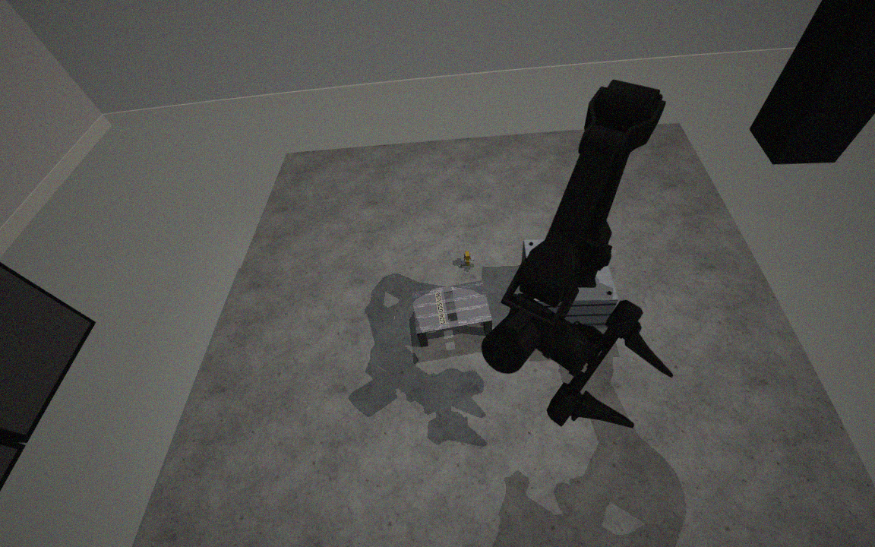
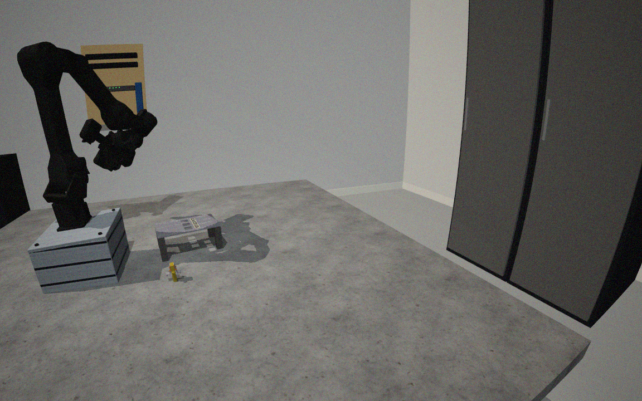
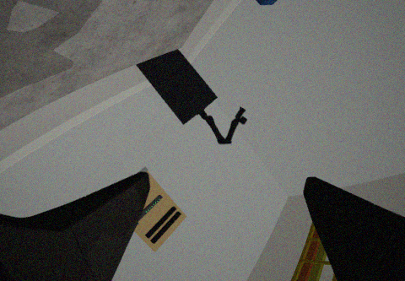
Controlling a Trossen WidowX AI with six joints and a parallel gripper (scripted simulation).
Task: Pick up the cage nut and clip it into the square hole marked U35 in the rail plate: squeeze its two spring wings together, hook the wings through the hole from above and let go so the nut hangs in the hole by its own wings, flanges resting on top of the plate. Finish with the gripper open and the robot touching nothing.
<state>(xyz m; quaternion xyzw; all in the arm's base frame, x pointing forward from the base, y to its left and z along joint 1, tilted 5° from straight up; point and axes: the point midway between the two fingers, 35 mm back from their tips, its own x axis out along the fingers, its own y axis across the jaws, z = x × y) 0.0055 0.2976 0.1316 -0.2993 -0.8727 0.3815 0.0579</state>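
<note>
My gripper tip is 310 mm short of the label, 260 mm to the left of it and 200 mm above it. Round my gripper tip: cage nut: 430 mm to the right, 260 mm ahead, 240 mm below.
</note>
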